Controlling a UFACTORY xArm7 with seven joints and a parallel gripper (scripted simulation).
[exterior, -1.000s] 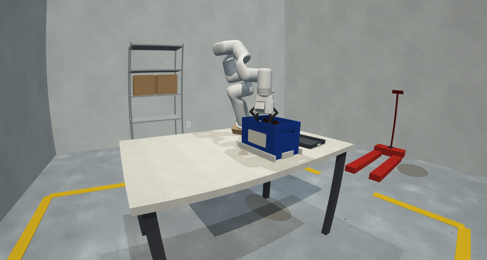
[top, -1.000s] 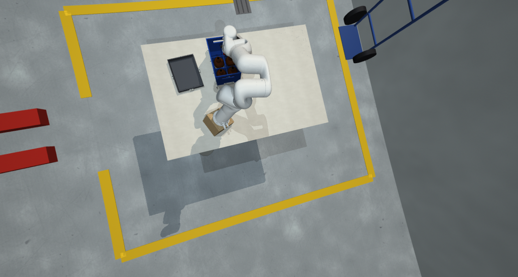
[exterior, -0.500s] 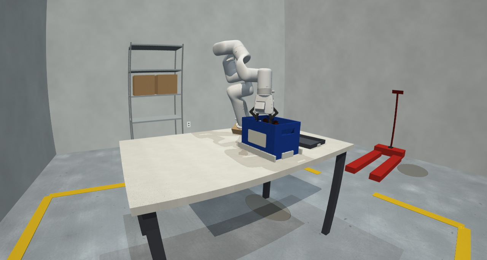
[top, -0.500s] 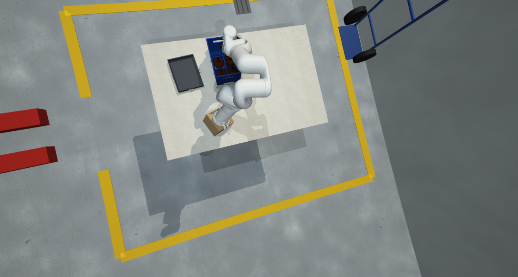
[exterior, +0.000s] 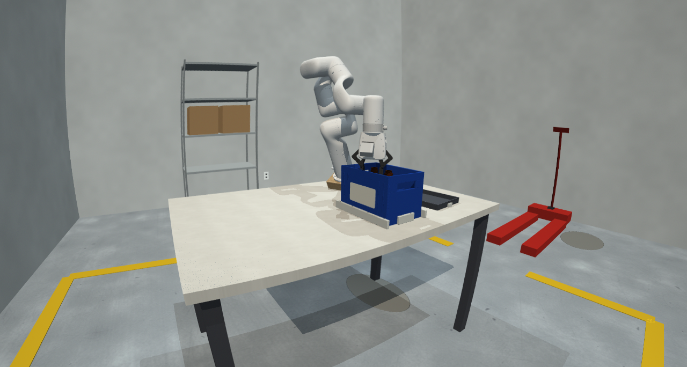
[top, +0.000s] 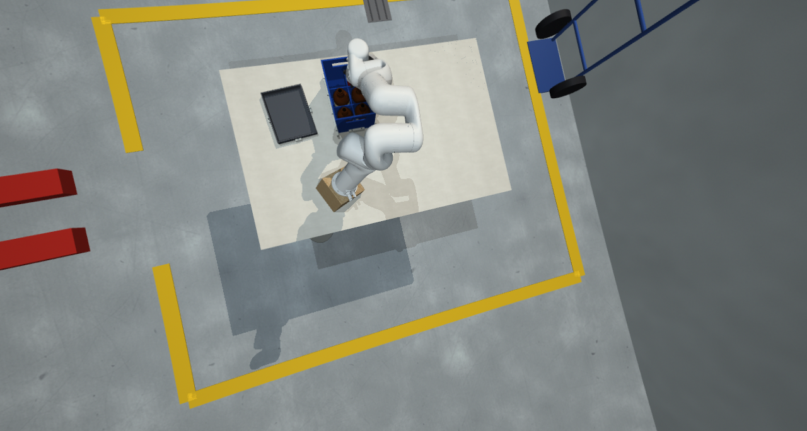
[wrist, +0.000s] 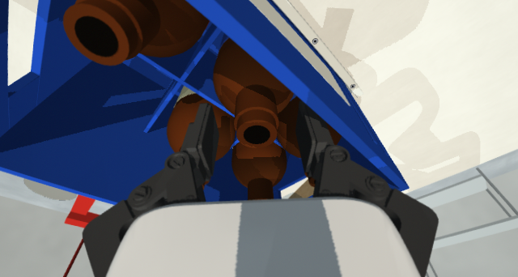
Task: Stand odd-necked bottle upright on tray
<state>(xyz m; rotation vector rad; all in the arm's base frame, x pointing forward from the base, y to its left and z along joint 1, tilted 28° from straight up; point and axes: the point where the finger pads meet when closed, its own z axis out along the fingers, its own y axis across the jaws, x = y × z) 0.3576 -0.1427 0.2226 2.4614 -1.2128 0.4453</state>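
Now: the blue crate 10 mm ahead of my hand, 40 mm to the left of it and 80 mm below it. Round my hand: dark grey tray 50 mm ahead, 340 mm to the left, 150 mm below.
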